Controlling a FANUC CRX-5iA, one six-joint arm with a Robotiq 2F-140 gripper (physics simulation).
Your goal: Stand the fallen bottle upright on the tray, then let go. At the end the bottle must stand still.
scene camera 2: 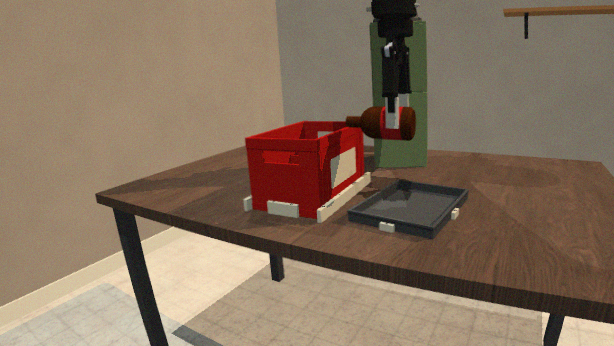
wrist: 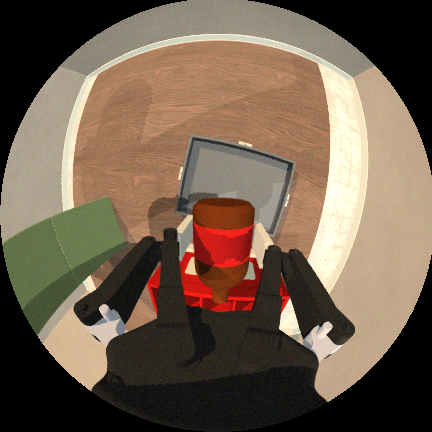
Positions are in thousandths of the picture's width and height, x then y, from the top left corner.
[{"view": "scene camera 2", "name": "gripper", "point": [647, 363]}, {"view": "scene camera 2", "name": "brown bottle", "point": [607, 354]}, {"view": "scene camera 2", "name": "red crate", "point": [473, 475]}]
